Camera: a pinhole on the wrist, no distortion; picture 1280 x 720 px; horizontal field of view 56.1 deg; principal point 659.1 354.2 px. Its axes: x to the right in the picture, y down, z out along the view. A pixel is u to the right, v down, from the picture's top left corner.
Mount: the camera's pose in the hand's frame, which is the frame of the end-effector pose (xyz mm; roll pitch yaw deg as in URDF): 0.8 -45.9 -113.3 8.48 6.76 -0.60
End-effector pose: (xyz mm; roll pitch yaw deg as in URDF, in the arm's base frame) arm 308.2 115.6 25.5 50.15 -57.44 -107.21
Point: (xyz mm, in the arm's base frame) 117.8 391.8 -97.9
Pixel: outside the picture
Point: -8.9 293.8 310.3
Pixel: 959 505
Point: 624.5 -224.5 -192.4
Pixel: behind the camera
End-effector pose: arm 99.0 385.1 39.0 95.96 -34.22 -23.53
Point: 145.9 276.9 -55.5
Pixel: 624 130
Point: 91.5 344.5 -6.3
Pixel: 365 593
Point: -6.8 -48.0 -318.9
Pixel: 246 30
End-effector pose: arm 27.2 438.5 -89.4 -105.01 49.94 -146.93
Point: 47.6 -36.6 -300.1
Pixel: 1231 297
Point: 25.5 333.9 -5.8
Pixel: 343 36
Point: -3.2 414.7 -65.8
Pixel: 583 557
